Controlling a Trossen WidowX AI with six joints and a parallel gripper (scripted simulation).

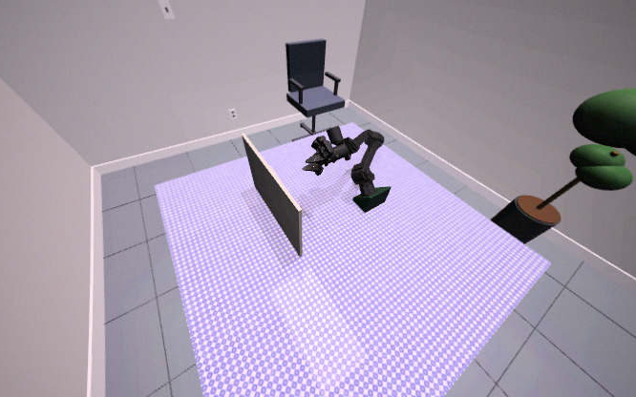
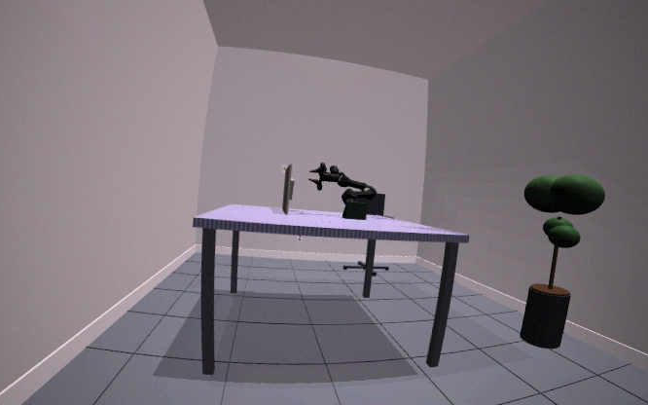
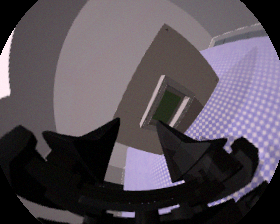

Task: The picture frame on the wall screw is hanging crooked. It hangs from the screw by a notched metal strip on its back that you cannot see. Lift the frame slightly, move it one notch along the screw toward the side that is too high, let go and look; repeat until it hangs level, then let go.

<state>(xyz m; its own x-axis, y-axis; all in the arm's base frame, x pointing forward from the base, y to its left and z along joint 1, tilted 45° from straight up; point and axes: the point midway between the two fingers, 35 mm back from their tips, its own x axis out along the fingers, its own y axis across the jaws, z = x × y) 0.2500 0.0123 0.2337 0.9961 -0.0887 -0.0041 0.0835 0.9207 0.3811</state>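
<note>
Right now the picture frame is 12 cm ahead of my gripper tip, 3 cm to the right of it and 10 cm below it. Round my gripper tip: wall panel (13 cm ahead, 3 cm to the right, 11 cm below).
</note>
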